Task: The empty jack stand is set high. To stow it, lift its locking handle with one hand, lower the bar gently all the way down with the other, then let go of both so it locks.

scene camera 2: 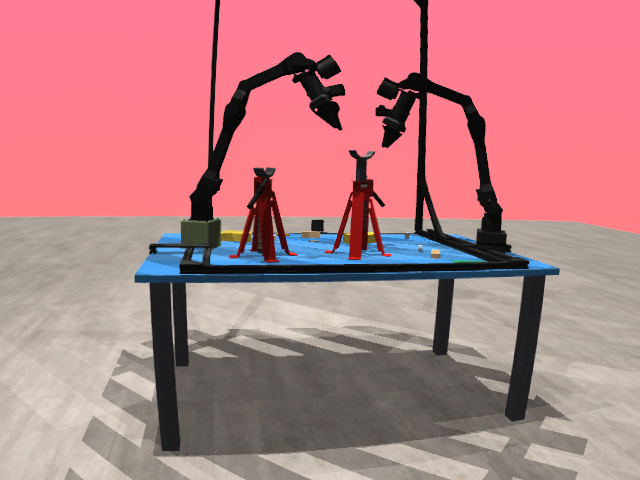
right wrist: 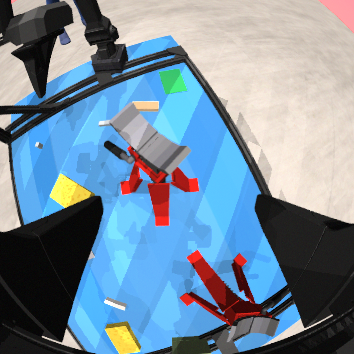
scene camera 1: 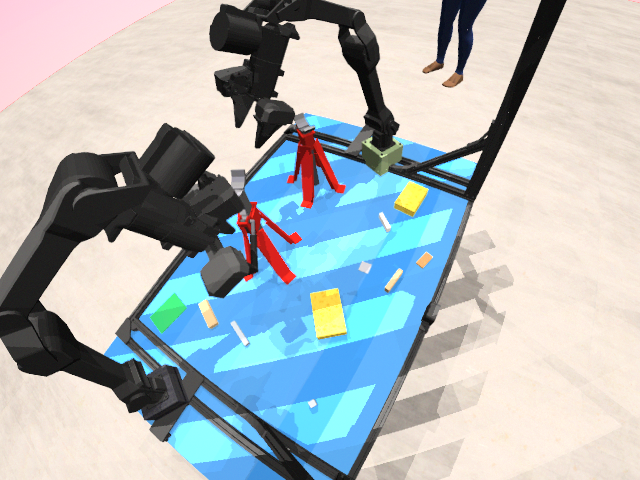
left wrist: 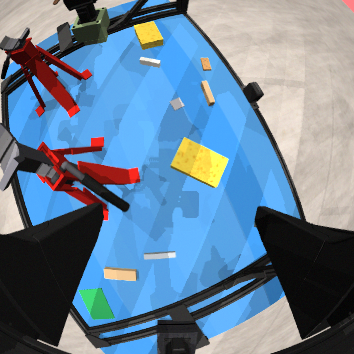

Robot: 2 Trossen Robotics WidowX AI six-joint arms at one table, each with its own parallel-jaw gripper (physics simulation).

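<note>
The high-set red jack stand (scene camera 1: 273,255) (scene camera 2: 357,222) (left wrist: 107,172) (right wrist: 160,202) stands upright. Its grey bar (scene camera 2: 361,169) (left wrist: 31,156) is raised well above the body, topped by a curved saddle (scene camera 1: 237,178) (scene camera 2: 361,155) (right wrist: 150,138). Its black locking handle (scene camera 1: 253,250) (scene camera 2: 378,197) (left wrist: 103,193) (right wrist: 116,149) slants downward. My left gripper (scene camera 2: 385,145) (left wrist: 181,213) is open and empty, above and to the right of the saddle in scene camera 2. My right gripper (scene camera 1: 248,136) (scene camera 2: 340,128) (right wrist: 180,203) is open and empty, higher and to the saddle's left there.
A second red jack stand (scene camera 1: 307,167) (scene camera 2: 265,222) (left wrist: 50,85) (right wrist: 212,280) stands nearby with its saddle low. Yellow sponges (scene camera 1: 328,315) (scene camera 1: 411,198) (left wrist: 200,162), a green sheet (scene camera 1: 168,312) and small blocks lie on the blue table. A black frame (scene camera 2: 351,268) runs along its edges.
</note>
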